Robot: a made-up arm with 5 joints. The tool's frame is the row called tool. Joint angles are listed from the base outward. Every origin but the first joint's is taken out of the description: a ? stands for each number. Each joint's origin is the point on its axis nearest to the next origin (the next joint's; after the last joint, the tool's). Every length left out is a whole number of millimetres.
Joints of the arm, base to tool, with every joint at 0 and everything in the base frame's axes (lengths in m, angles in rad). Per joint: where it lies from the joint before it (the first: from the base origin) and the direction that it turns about. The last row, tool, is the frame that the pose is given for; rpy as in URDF.
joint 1: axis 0 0 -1 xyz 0.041 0.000 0.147
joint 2: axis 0 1 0 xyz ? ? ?
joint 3: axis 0 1 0 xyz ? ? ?
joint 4: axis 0 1 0 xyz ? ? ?
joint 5: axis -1 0 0 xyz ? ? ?
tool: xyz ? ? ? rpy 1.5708 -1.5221 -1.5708
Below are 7 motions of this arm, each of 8 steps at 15 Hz.
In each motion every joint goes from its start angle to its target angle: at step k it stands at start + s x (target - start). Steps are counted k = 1, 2, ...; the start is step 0. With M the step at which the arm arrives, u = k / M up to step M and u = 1 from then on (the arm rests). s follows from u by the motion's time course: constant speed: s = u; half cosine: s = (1 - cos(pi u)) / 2; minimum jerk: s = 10 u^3 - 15 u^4 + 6 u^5.
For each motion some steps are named. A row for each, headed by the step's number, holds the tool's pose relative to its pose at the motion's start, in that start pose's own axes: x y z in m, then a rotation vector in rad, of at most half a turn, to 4 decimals.
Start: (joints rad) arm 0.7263 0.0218 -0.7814 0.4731 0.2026
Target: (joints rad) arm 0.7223 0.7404 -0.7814 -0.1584 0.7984
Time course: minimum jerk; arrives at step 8
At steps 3, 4, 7, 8:
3: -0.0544 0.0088 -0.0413 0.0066 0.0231 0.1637
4: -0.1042 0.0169 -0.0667 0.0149 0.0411 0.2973
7: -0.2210 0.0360 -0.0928 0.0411 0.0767 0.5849
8: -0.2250 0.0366 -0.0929 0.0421 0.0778 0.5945

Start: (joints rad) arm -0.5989 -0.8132 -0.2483 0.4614 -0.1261
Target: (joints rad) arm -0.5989 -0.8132 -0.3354 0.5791 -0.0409
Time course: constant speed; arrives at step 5
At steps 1, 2, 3, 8:
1: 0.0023 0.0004 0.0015 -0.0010 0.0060 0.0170
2: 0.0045 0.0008 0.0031 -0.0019 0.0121 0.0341
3: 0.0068 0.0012 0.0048 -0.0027 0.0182 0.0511
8: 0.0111 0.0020 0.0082 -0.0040 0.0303 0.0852

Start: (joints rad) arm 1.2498 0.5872 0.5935 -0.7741 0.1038
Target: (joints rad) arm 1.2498 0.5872 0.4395 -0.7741 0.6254
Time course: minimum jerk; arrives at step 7
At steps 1, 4, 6, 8:
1: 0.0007 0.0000 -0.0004 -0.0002 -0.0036 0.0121
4: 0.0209 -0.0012 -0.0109 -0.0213 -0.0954 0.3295
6: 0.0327 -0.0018 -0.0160 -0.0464 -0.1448 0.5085
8: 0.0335 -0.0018 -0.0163 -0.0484 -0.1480 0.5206

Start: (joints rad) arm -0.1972 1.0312 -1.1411 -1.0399 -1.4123
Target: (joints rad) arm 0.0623 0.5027 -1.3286 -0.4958 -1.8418
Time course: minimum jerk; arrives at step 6
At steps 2, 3, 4, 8:
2: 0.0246 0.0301 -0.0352 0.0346 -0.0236 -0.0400
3: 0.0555 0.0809 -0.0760 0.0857 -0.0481 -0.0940
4: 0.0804 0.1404 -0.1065 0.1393 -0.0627 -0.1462
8: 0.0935 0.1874 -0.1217 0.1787 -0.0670 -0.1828

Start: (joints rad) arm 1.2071 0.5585 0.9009 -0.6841 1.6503
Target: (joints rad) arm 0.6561 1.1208 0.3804 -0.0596 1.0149
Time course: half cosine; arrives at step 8
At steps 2, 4, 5, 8:
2: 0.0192 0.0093 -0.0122 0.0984 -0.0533 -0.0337
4: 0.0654 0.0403 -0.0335 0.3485 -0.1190 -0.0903
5: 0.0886 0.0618 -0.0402 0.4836 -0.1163 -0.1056
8: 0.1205 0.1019 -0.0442 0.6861 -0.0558 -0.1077

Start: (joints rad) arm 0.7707 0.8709 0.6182 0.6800 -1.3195
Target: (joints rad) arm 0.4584 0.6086 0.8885 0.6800 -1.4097
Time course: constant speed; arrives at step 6
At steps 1, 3, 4, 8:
1: -0.0095 -0.0054 0.0031 -0.0070 -0.0285 0.0280
3: -0.0275 -0.0180 0.0078 -0.0197 -0.0860 0.0838
4: -0.0358 -0.0251 0.0094 -0.0254 -0.1150 0.1117
8: -0.0507 -0.0405 0.0112 -0.0355 -0.1732 0.1674

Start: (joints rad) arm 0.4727 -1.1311 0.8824 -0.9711 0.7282
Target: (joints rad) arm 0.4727 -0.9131 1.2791 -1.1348 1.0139
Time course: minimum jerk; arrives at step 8
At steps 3, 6, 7, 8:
3: -0.0225 0.0182 0.0172 0.0818 0.0934 0.0785
6: -0.0608 0.0491 0.0683 0.2930 0.2802 0.2526
7: -0.0646 0.0522 0.0765 0.3255 0.3037 0.2765
8: -0.0653 0.0527 0.0780 0.3316 0.3079 0.2808

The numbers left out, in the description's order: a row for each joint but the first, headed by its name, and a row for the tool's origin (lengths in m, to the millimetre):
joint 2: 0.029 0.005 0.000
joint 3: 0.041 0.000 0.166
joint 4: 0.182 0.000 0.007
joint 5: 0.074 0.000 0.000
tool: 0.000 0.000 0.000

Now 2 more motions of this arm.
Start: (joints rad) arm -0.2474 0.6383 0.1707 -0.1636 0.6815
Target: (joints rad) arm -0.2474 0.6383 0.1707 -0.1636 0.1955
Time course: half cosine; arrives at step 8
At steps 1, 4, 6, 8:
1: 0.0000 0.0000 0.0000 0.0000 0.0000 -0.0185
4: 0.0000 0.0000 0.0000 0.0000 0.0000 -0.2430
6: 0.0000 0.0000 0.0000 0.0000 0.0000 -0.4148
8: 0.0000 0.0000 0.0000 0.0000 0.0000 -0.4860

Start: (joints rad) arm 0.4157 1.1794 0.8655 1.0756 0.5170
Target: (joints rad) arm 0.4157 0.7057 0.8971 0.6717 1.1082
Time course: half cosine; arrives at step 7
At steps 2, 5, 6, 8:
2: 0.0025 -0.0013 0.0122 -0.0797 -0.1380 0.1111
5: 0.0024 -0.0012 0.0587 -0.4509 -0.5265 0.4608
6: 0.0002 -0.0001 0.0699 -0.5546 -0.5962 0.5310
8: -0.0008 0.0004 0.0740 -0.5934 -0.6195 0.5551

